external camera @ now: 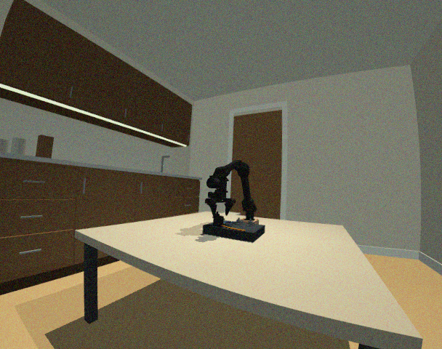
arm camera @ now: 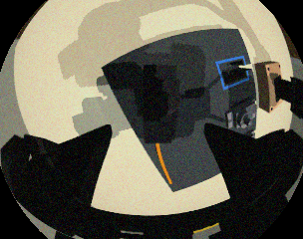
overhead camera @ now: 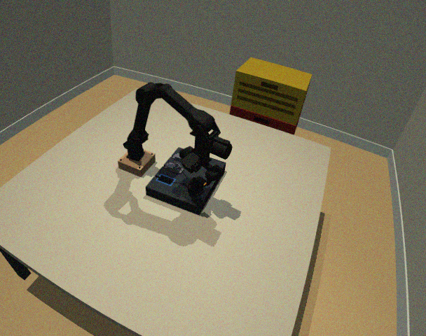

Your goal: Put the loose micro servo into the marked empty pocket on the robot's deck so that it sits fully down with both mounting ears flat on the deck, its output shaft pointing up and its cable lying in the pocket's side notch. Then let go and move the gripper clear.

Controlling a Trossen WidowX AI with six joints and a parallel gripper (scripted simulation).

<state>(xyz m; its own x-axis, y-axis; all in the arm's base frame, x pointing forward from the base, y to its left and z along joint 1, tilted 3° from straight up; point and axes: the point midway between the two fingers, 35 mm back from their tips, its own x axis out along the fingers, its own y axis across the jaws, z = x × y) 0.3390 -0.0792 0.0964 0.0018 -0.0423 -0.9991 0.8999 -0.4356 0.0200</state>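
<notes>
Right now my gripper tip is 80 mm above the dark robot deck, 70 mm to the right of it and 30 mm past it.
</notes>
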